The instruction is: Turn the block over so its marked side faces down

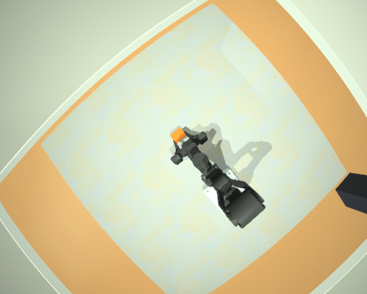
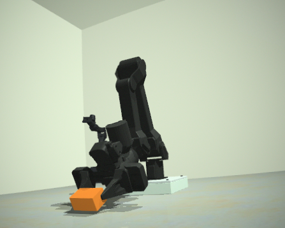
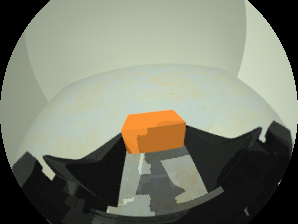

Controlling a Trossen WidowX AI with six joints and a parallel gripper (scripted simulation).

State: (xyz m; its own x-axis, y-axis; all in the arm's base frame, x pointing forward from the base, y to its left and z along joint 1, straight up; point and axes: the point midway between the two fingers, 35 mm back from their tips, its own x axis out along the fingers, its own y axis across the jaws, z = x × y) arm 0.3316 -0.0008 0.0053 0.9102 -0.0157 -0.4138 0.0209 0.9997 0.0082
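Right now the block is 1 cm below my gripper tip.
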